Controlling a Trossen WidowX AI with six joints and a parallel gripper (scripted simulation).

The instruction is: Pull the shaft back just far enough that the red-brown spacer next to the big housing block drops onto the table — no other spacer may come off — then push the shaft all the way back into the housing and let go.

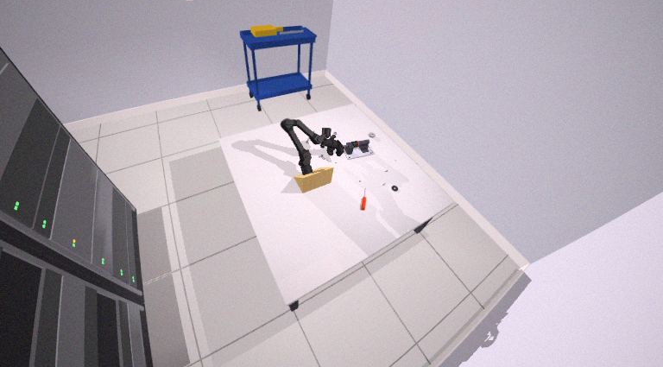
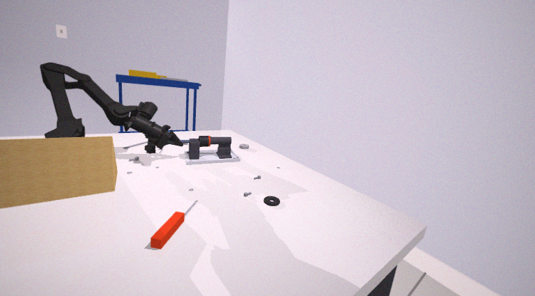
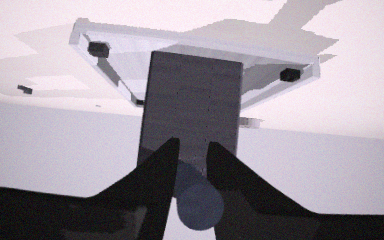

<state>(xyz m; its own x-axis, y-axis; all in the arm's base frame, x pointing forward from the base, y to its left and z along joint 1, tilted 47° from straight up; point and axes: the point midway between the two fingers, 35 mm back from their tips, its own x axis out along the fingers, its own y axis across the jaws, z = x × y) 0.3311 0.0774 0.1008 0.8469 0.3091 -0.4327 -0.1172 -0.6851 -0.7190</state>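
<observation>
Right now the round shaft is 6 cm ahead of my gripper tip, 2 cm above it and 1 cm to the right of it. Also, from my gripper tip: grey ring: 35 cm ahead, 9 cm to the left, 6 cm below; red-brown spacer: 11 cm ahead, 2 cm above, 1 cm to the right.
</observation>
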